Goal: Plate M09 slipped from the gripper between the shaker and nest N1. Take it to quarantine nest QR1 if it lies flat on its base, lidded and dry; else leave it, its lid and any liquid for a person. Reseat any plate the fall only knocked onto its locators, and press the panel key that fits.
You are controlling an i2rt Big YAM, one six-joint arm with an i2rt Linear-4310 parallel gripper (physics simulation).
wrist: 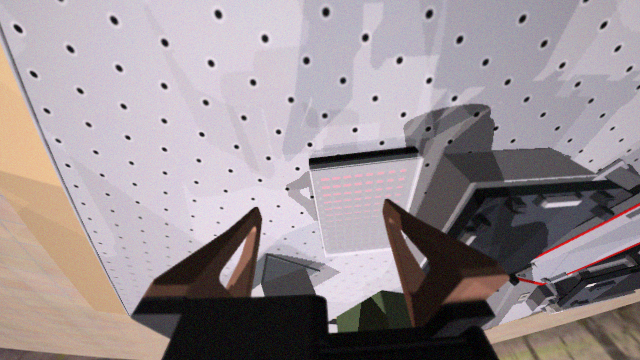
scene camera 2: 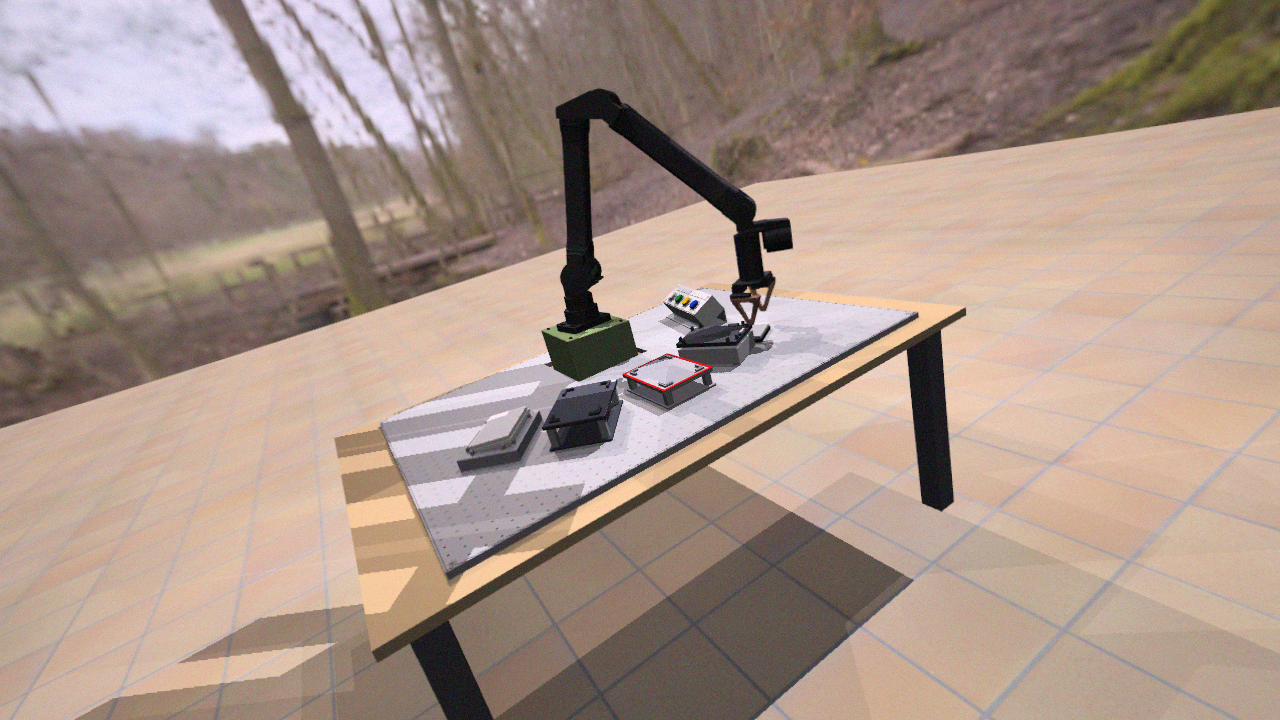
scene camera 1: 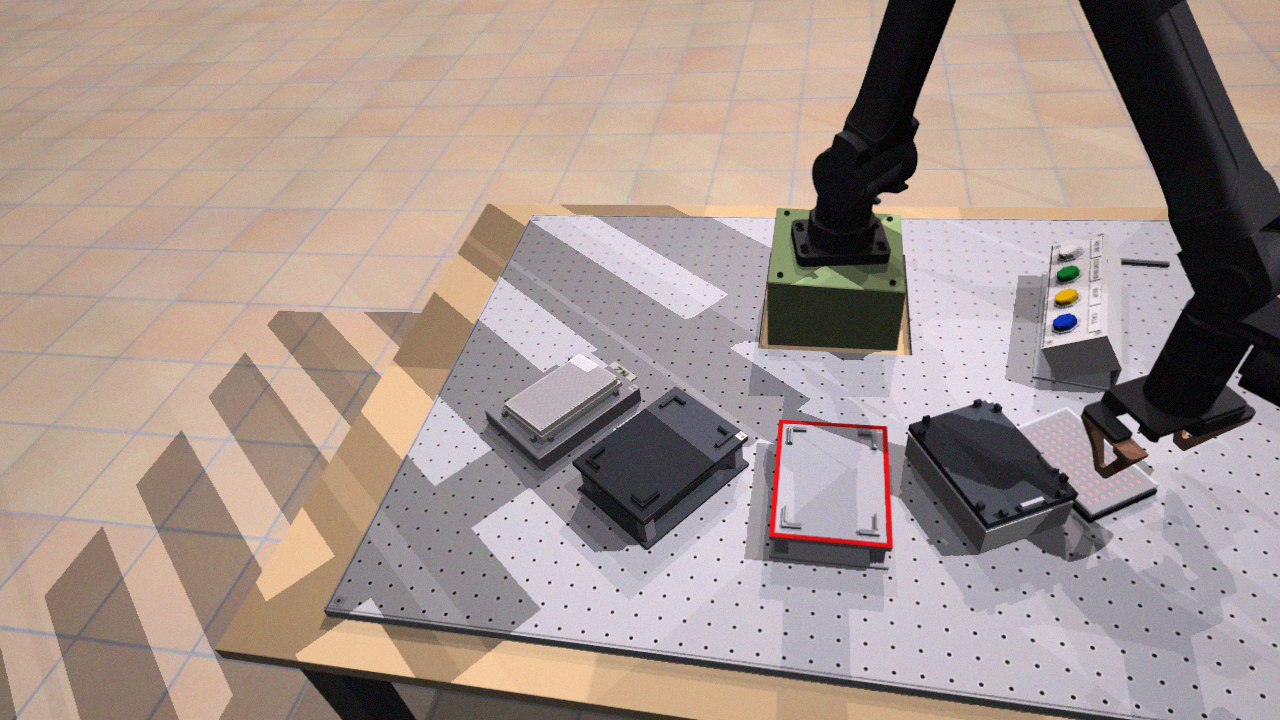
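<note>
A white-topped, dark-edged slab with rows of pink dots lies on the pegboard beside a dark-topped box with pegs. I cannot read a name, or tell lid or liquid. My gripper is open and empty above the slab's area. The red-edged nest is empty. A dark nest stands left of it. At far left a pale plate sits on a grey base, seemingly tilted. The key panel has white, green, yellow and blue keys.
The arm's green base block stands at the back. In the wrist view the panel's grey housing shows below the left finger. A thin dark rod lies beside the panel. The wooden table edge runs along the wrist view's left.
</note>
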